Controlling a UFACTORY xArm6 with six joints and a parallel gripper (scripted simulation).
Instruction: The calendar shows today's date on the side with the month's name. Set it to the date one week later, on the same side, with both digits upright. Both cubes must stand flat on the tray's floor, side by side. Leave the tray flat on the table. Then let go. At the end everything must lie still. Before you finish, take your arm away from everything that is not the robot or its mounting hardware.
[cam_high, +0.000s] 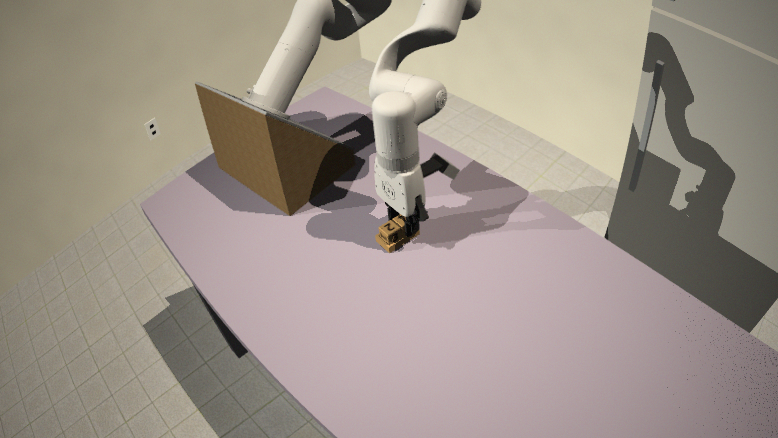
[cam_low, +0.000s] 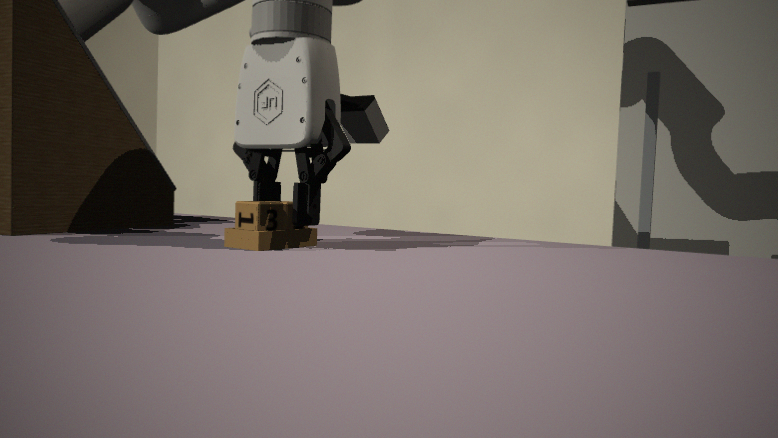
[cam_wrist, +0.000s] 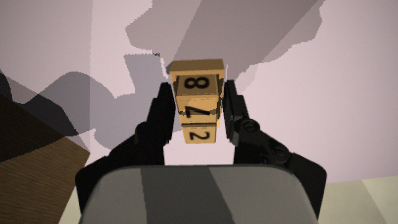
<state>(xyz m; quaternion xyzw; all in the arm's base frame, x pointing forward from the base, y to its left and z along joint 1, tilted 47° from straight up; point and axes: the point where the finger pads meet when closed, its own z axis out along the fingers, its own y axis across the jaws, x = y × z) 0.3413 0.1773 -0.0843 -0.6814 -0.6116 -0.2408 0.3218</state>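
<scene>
The wooden calendar tray lies 2 cm to the right of my hand and 3 cm below it. Round my hand: cube (3 cm to the right, 1 cm below).
</scene>
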